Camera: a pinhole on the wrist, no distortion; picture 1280 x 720 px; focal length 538.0 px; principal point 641.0 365.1 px. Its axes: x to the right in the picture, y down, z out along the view. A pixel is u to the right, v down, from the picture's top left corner.
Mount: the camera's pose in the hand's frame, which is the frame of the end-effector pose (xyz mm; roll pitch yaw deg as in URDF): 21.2 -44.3 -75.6 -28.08 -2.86 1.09
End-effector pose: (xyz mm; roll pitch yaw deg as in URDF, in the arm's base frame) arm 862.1 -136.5 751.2 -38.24 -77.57 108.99
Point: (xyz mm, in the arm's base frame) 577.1 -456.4 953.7
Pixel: 806 290
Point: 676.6 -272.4 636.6
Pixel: 414 455
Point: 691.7 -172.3 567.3
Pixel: 211 661
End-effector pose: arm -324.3 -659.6 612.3 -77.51 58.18 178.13
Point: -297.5 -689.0 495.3
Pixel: 922 679
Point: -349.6 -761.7 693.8
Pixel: 427 106
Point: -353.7 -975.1 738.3
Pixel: 502 134
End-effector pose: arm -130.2 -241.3 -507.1 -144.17 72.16 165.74
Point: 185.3 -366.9 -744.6
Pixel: 784 381
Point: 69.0 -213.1 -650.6
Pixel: 776 566
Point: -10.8 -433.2 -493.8
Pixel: 499 95
